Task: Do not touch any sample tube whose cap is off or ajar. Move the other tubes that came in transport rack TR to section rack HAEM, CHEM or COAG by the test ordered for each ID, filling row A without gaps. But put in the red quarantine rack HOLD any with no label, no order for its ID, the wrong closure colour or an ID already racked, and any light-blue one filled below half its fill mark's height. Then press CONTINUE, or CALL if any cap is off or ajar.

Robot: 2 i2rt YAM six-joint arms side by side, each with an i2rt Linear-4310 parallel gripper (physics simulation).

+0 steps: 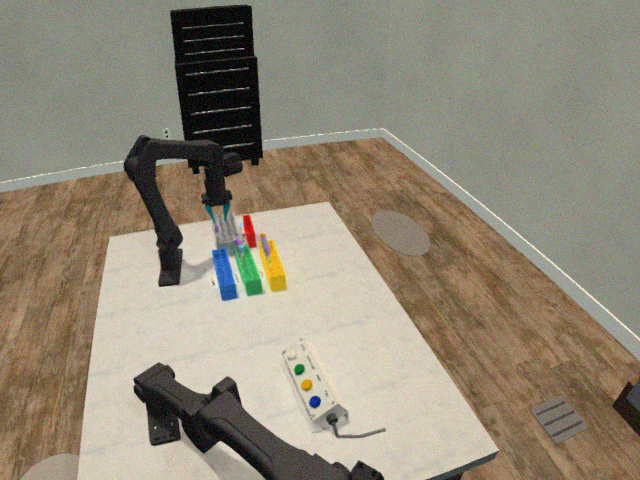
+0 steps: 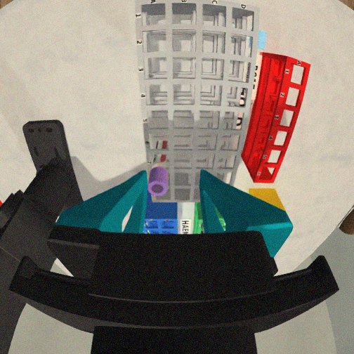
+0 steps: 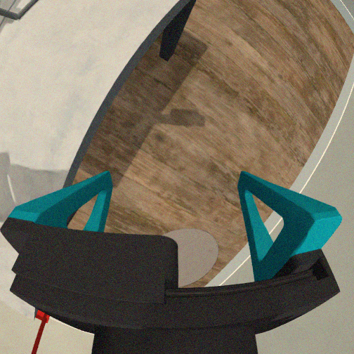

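Pixels of known places: left gripper, fingertip midpoint: (image 1: 219,221); left arm's base, link origin: (image 1: 171,267); right arm's base, link origin: (image 1: 162,408).
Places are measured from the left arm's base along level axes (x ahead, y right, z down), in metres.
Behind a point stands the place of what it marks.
Observation:
The grey transport rack (image 1: 227,243) @(x 0.202, y -0.030, z -0.053 m) (image 2: 194,112) stands at the far end of the table. A purple-capped tube (image 2: 158,181) stands in its column A near row 7. My left gripper (image 1: 219,220) @(x 0.182, y -0.101, z -0.101 m) (image 2: 173,177) is partly open and empty above the rack; its left finger is beside the purple cap. The red HOLD rack (image 1: 250,233) @(x 0.284, y -0.070, z -0.057 m) (image 2: 256,145) stands beside it. Blue (image 1: 225,279) @(x 0.191, y 0.173, z -0.057 m), green (image 1: 251,281) @(x 0.268, y 0.195, z -0.054 m) and yellow (image 1: 278,279) @(x 0.350, y 0.187, z -0.043 m) section racks stand nearer; purple and light-blue caps show at the green one, purple and orange at the yellow. Tube labels are unreadable. My right gripper (image 3: 174,178) is open and empty.
A white button box (image 1: 324,392) @(x 0.393, y 0.649, z -0.077 m) with green (image 1: 299,368) @(x 0.351, y 0.565, z -0.071 m), yellow (image 1: 307,384) @(x 0.361, y 0.615, z -0.071 m) and blue (image 1: 314,401) @(x 0.367, y 0.664, z -0.070 m) buttons and a cable (image 1: 356,435) @(x 0.448, y 0.730, z -0.007 m) lies near the right arm. Its lettering is unreadable. A light-blue patch (image 2: 262,39) shows beside the transport rack. The right gripper hangs beyond the table edge.

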